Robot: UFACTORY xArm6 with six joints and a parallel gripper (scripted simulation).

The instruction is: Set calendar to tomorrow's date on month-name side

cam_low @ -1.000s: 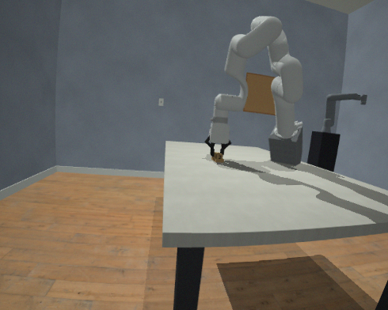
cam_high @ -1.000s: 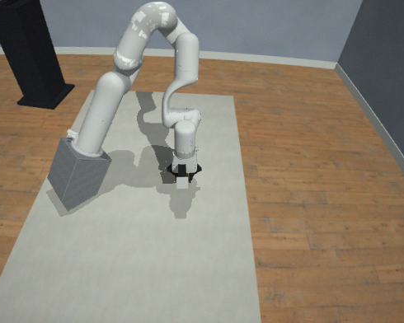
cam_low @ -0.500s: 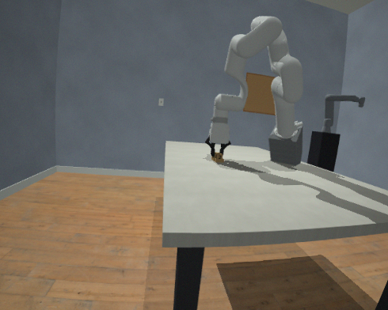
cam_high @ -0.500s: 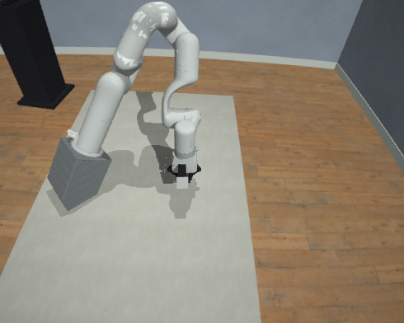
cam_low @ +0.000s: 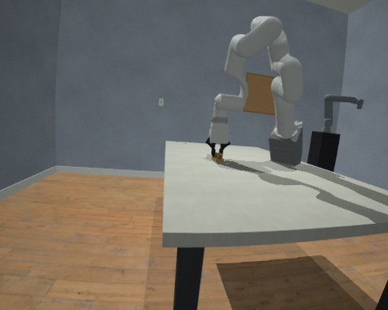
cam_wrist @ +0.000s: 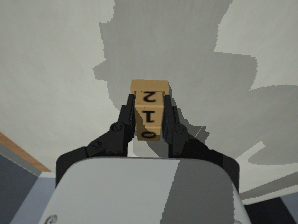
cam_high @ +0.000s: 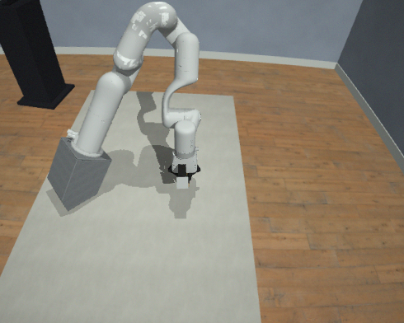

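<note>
Now: hand 30 mm above the wooden calendar tray and 20 mm to the right of it. From my hand the other things lie so: wooden digit cube 10 mm below.
</note>
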